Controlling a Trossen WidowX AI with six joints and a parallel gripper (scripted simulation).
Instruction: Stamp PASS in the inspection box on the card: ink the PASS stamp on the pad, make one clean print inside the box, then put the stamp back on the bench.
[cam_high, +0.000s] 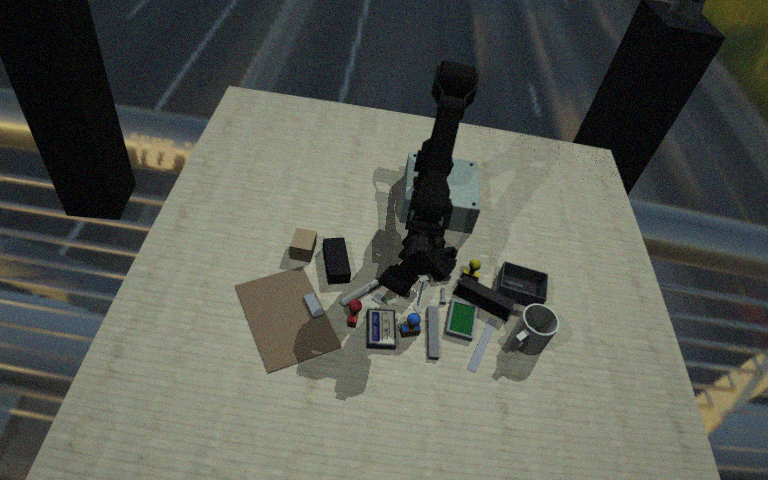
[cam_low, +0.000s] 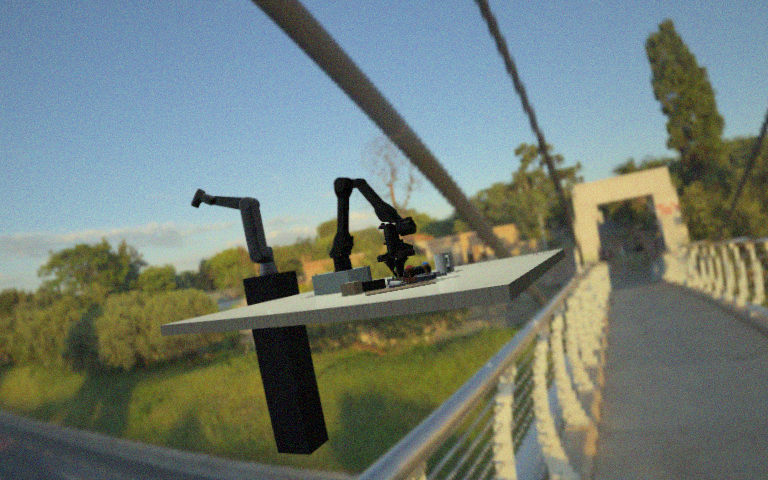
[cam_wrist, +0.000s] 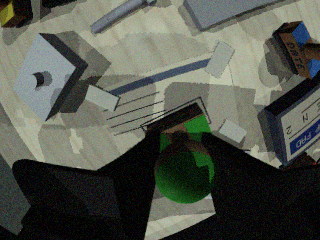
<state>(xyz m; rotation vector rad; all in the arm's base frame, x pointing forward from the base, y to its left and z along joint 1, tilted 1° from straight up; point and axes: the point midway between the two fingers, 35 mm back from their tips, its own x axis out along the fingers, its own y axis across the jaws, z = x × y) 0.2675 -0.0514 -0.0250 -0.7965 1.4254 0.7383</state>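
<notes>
My gripper tip is 30 mm above the card and 10 mm to the right of it. The rest, counted from my gripper tip: blue stamp 110 mm ahead, 10 mm to the left; then green-knobbed stamp right at my gripper tip; then marker 80 mm to the right, 20 mm below.
</notes>
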